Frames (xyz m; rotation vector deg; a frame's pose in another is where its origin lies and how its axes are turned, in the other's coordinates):
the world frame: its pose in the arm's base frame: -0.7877 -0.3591 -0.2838 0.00 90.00 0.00
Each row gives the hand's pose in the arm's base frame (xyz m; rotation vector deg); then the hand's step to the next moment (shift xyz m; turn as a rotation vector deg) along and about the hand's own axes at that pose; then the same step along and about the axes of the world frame.
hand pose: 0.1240 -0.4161 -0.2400 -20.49 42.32 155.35
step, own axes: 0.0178 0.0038 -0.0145 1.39 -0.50 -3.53
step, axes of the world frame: 0.0160 -0.0067 -0.0155 3.61 -1.13 -0.55
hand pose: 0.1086 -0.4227 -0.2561 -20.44 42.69 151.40
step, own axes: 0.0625 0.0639 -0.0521 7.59 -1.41 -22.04
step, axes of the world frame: 0.0354 -0.0613 -0.0754 21.43 -8.72 -3.17
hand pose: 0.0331 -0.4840 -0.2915 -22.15 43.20 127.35
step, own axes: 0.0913 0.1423 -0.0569 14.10 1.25 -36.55
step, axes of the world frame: 0.0317 -0.0628 -0.1639 34.84 -15.59 -8.91
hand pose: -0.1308 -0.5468 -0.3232 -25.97 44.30 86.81
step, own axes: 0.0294 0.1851 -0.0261 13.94 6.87 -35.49
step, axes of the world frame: 0.0021 0.0101 -0.1889 32.89 -14.73 -14.22
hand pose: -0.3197 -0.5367 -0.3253 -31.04 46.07 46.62
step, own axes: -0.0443 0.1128 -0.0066 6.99 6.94 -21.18
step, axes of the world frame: -0.0177 0.0424 -0.1123 18.92 -7.70 -11.34
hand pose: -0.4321 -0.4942 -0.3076 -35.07 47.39 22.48
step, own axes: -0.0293 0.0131 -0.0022 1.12 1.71 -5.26
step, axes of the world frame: -0.0171 0.0059 -0.0266 4.21 -1.98 -3.19
